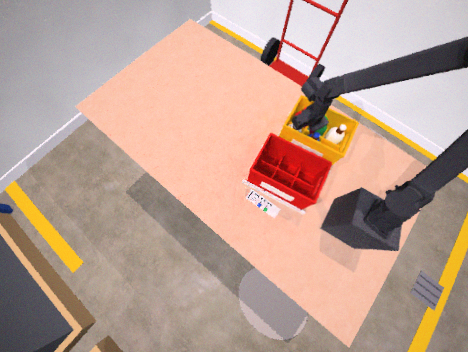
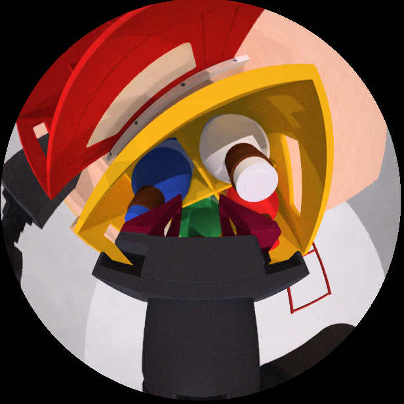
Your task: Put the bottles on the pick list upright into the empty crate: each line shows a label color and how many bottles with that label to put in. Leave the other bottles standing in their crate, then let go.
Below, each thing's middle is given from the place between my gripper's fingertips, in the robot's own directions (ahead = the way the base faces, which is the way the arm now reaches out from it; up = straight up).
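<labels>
Counted from my gripper, the red bottle (image 2: 268, 207) is 60 mm ahead, 40 mm to the right and 30 mm below; the blue bottle (image 2: 165, 171) is 50 mm behind, 20 mm to the left and 30 mm below. Relative to the green bottle (image 2: 200, 219), my gripper is 20 mm past it, 60 mm to the left of it and 30 mm above it.
</labels>
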